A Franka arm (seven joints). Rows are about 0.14 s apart.
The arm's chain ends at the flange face. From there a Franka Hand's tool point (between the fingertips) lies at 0.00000 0.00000 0.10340 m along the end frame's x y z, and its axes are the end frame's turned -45 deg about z.
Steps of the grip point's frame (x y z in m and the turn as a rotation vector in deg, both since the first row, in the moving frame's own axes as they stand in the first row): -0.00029 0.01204 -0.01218 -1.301 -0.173 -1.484; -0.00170 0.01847 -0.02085 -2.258 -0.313 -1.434; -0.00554 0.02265 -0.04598 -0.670 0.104 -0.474
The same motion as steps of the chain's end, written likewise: 0.00684 0.00686 -0.01215 -1.042 0.798 -1.484; 0.00934 0.01101 -0.02077 -1.818 1.375 -1.434; 0.01111 0.01922 -0.04597 -0.400 0.547 -0.474
